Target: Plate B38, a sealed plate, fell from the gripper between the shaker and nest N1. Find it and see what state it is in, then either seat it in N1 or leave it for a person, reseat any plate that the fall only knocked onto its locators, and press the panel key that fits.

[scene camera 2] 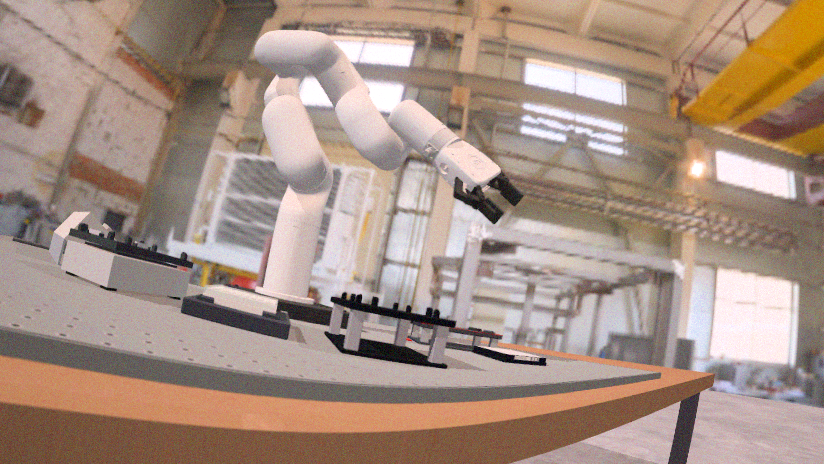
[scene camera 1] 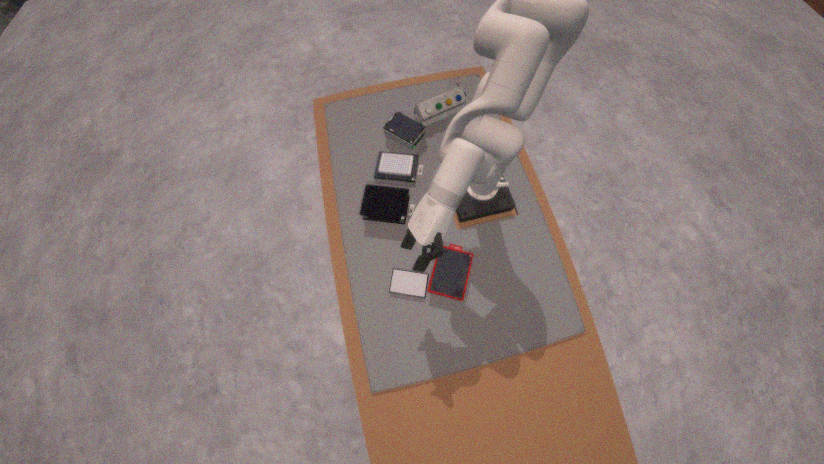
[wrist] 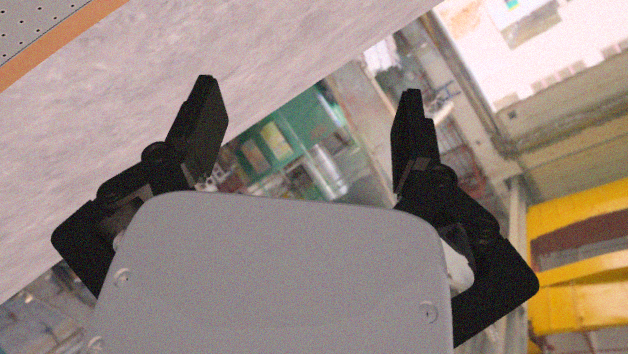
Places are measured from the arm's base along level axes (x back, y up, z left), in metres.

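Where they show: gripper, fingertip midpoint: (scene camera 2: 509, 209) (scene camera 1: 411, 258) (wrist: 308, 103); arm's base, origin of the base link: (scene camera 2: 283, 298) (scene camera 1: 481, 185).
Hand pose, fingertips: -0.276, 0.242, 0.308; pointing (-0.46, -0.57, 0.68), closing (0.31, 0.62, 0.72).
Observation:
Things, the pixels of their top centre, and the offset from my fingertips, as dx, dy, dz. "spot": a spot on its surface instead.
- white plate with wells, middle of its top: (scene camera 2: 245, 293) (scene camera 1: 395, 163) -0.048, -0.236, -0.423
- dark-topped shaker, surface spot: (scene camera 2: 123, 270) spot: -0.081, -0.245, -0.575
- key panel, middle of its top: (scene camera 2: 90, 214) (scene camera 1: 441, 97) +0.154, -0.187, -0.707
- red-edged dark tray, middle of its top: (scene camera 2: 455, 325) (scene camera 1: 451, 272) +0.127, -0.225, +0.013
- flat white rectangle with a dark rim, surface spot: (scene camera 2: 510, 355) spot: -0.071, -0.258, -0.007
My gripper (scene camera 1: 414, 253) (scene camera 2: 507, 210) (wrist: 308, 103) is open and empty, tilted high above the table. A white plate with wells (scene camera 1: 396, 164) (scene camera 2: 242, 299) sits on a low dark nest at mid-left in scene camera 1. A raised black nest on posts (scene camera 1: 385, 204) (scene camera 2: 392, 311) has no plate on top. The dark-topped shaker (scene camera 1: 404, 127) (scene camera 2: 123, 270) stands farther back, beside the key panel (scene camera 1: 441, 104) with white, green, yellow and blue keys. I cannot tell which plate is B38 or which nest is N1; no labels are readable.
A red-edged dark tray (scene camera 1: 451, 272) lies beside a flat white rectangle with a dark rim (scene camera 1: 408, 283) (scene camera 2: 510, 355). The arm's base stands on a black plate (scene camera 1: 487, 208) at the right in scene camera 1. The wrist view shows floor, background and the table's edge (wrist: 55, 47).

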